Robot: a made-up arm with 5 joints.
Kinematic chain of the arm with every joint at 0, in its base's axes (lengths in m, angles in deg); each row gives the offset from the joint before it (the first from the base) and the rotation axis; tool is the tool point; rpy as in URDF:
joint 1: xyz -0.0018 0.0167 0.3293 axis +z
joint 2: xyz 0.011 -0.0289 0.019 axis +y
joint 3: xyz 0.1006 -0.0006 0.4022 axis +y
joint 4: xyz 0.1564 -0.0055 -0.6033 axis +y
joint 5: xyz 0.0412 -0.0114 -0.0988 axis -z
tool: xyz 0.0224 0.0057 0.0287 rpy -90 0 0
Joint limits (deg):
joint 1: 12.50..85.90
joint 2: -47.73..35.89
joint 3: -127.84..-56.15
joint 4: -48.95..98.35
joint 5: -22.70..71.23
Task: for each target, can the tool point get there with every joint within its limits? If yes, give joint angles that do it. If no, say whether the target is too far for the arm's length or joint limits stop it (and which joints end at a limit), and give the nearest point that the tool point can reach.
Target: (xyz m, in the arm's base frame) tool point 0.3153 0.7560 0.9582
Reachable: yes | joints 70.86 4.41 -92.82 -15.83 42.15
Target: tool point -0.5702 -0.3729 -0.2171
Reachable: no: joint limits stop it (at a limit: joint 1, joint 2, joint 3, joint 4, joint 5) | nearest point 0.0755 0.6404 0.0305 | short by 1.227 m
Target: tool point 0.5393 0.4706 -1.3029
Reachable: no: too far | nearest point 0.5245 0.4581 0.0082 | short by 1.311 m
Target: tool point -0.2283 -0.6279 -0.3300
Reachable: no: joint limits stop it (at a limit: joint 1, joint 2, joint 3, joint 4, joint 5) | nearest point 0.6240 0.0881 0.0362 | short by 1.172 m
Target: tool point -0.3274 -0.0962 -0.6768
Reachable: no: joint limits stop it (at a limit: joint 1, joint 2, joint 3, joint 4) | nearest point 0.0767 0.6405 0.0297 | short by 1.098 m
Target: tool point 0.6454 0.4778 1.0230
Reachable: yes | joints 38.59 10.20 -104.84 -28.56 6.49
